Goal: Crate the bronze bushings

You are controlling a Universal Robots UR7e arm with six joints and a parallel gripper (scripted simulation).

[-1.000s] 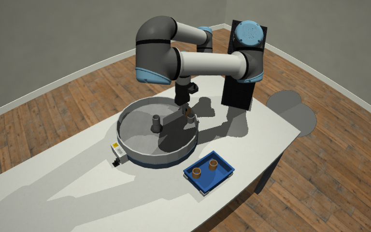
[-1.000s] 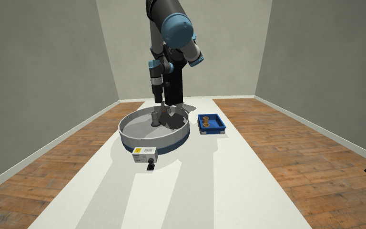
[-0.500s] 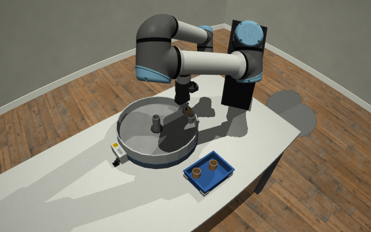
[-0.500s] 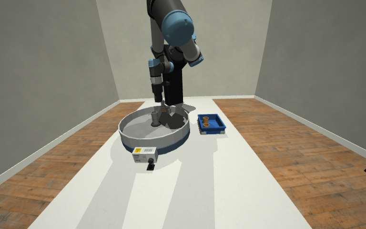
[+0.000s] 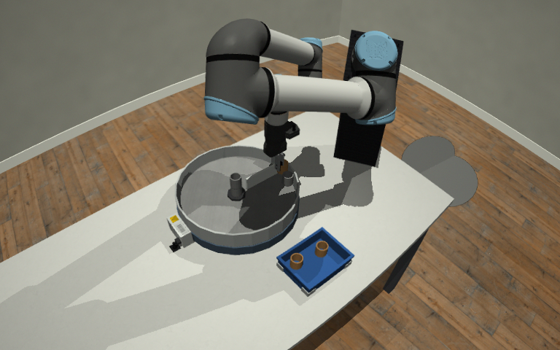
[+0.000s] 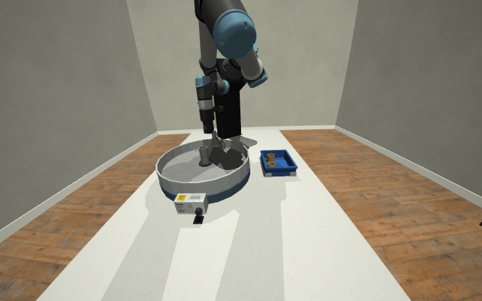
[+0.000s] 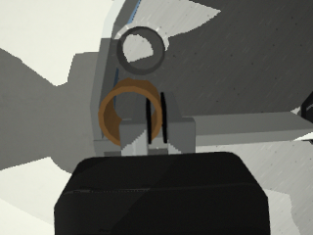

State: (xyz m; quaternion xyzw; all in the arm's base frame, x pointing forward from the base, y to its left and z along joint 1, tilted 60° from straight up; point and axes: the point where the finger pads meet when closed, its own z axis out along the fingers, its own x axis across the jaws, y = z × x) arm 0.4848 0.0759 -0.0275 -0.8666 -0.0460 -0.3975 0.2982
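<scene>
My gripper is now 2 cm past the blue crate, 35 cm to the right of it and 9 cm above it. Also, from my hand: round turning table: 16 cm ahead, 5 cm to the left, 6 cm below.
</scene>
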